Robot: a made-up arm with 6 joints. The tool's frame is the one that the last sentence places.
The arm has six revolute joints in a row. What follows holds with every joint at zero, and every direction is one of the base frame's.
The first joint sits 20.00 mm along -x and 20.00 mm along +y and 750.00 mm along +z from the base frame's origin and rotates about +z.
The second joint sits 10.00 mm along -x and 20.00 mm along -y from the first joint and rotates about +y.
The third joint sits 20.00 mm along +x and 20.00 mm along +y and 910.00 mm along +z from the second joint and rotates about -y.
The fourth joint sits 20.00 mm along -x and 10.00 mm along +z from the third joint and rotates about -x.
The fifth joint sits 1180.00 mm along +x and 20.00 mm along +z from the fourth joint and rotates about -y.
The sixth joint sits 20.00 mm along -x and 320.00 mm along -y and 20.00 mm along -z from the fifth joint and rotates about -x.
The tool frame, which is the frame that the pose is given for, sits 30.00 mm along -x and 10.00 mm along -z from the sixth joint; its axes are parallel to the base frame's.
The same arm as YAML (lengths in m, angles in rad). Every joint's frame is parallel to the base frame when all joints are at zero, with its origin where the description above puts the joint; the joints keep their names.
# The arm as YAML. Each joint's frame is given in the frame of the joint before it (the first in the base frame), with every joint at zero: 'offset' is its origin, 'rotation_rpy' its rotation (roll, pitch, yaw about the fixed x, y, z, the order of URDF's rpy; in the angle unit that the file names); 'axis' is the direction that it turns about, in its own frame. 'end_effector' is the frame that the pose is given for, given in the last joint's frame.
length_unit: m
angle_unit: rad
chain:
  - id: joint 1
    offset: [-0.02, 0.02, 0.75]
    rotation_rpy: [0.0, 0.0, 0.0]
    axis: [0.0, 0.0, 1.0]
  - id: joint 2
    offset: [-0.01, -0.02, 0.0]
    rotation_rpy: [0.0, 0.0, 0.0]
    axis: [0.0, 1.0, 0.0]
  - id: joint 3
    offset: [0.02, 0.02, 0.91]
    rotation_rpy: [0.0, 0.0, 0.0]
    axis: [0.0, -1.0, 0.0]
  - id: joint 4
    offset: [-0.02, 0.0, 0.01]
    rotation_rpy: [0.0, 0.0, 0.0]
    axis: [-1.0, 0.0, 0.0]
  - id: joint 5
    offset: [1.18, 0.0, 0.02]
    rotation_rpy: [0.0, 0.0, 0.0]
    axis: [0.0, -1.0, 0.0]
  - id: joint 6
    offset: [-0.02, -0.32, -0.02]
    rotation_rpy: [0.0, 0.0, 0.0]
    axis: [-1.0, 0.0, 0.0]
end_effector:
  offset: [-0.03, 0.0, -0.01]
  rotation_rpy: [0.0, 0.0, 0.0]

